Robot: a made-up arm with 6 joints.
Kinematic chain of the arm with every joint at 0, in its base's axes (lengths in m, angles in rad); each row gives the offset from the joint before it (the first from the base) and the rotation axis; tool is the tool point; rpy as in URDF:
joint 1: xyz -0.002 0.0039 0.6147 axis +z
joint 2: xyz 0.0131 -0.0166 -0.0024 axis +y
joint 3: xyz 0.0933 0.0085 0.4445 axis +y
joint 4: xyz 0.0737 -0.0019 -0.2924 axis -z
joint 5: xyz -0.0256 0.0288 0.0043 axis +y
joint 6: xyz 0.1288 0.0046 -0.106 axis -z
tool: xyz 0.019 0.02 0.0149 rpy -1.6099 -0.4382 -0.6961
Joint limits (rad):
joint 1: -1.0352..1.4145
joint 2: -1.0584..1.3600
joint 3: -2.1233..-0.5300
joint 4: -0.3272..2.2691
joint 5: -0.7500..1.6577
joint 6: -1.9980..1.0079
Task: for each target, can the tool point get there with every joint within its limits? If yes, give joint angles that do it. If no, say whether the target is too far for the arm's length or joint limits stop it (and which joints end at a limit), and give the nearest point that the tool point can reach.
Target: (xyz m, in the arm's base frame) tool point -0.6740 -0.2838 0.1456
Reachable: no: joint limits stop it (at a limit: joint 1, joint 2, joint 3) | nearest point -0.0117 -0.2586 0.3158 | short by 0.684 m
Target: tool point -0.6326 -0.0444 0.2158
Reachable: no: joint limits stop it (at a limit: joint 1, joint 2, joint 3, joint 5) | nearest point -0.0955 0.1909 0.2976 | short by 0.592 m
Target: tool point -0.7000 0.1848 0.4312
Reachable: no: joint limits stop it (at a limit: joint 1, joint 2, joint 3, joint 5) | nearest point -0.0977 0.2069 0.3090 | short by 0.615 m
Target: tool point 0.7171 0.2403 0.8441
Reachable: yes | joints 0.3355 0.4671 -1.5244 1.0415 0.7538 0.6709
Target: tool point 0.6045 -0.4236 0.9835
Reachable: yes | joints -0.6753 0.5834 -1.7877 0.0459 -0.1447 -0.6919
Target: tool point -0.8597 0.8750 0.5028
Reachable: no: too far | nearest point -0.0188 0.7425 0.5028 | short by 0.851 m
